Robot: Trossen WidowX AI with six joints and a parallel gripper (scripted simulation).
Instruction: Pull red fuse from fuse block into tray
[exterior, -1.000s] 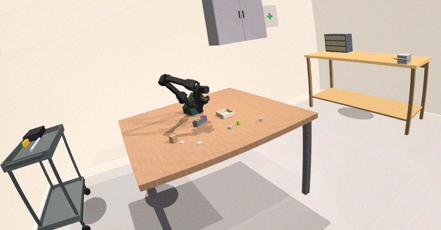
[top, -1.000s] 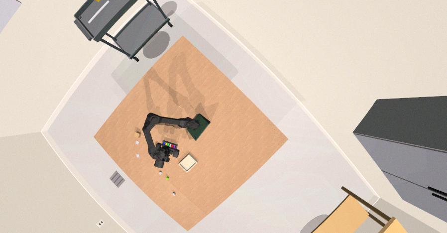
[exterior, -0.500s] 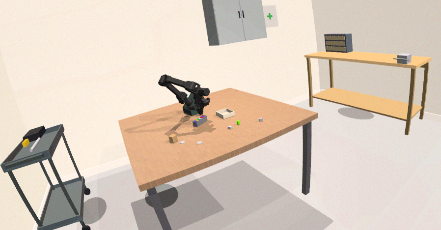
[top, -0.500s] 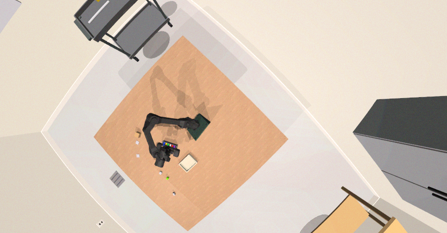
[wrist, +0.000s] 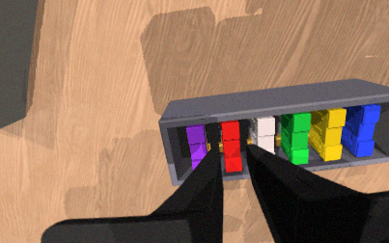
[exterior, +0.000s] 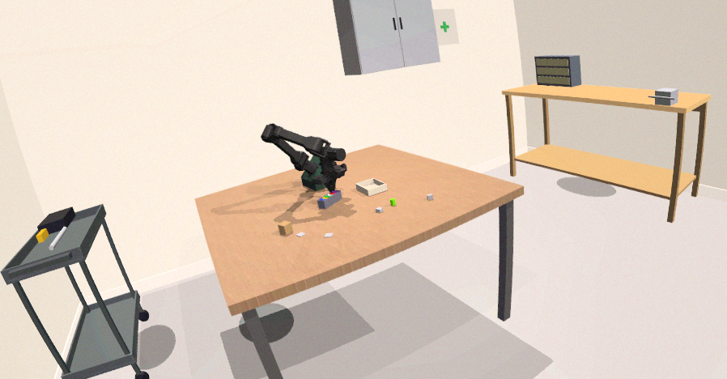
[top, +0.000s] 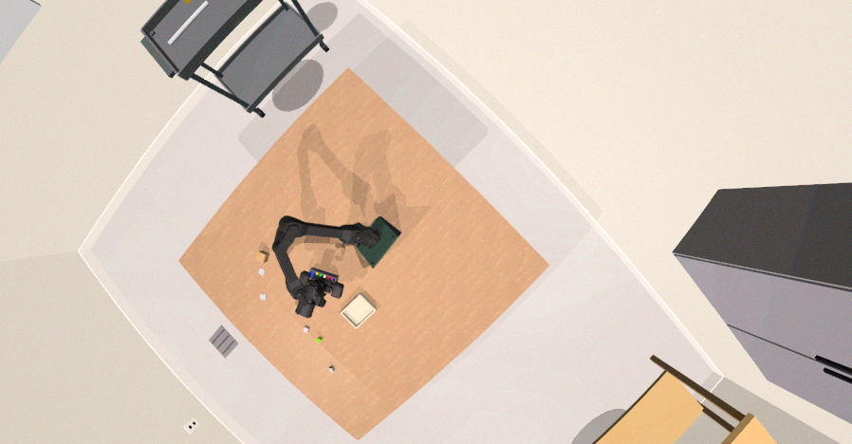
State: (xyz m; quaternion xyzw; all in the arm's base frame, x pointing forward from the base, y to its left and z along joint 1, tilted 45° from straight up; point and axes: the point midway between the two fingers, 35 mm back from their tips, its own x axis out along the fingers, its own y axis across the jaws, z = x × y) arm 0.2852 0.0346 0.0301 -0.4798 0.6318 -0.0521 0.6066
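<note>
Right now the red fuse is 20 mm below my gripper tip. From my gripper tip the other things lie so: tray 200 mm to the left, 40 mm below.
</note>
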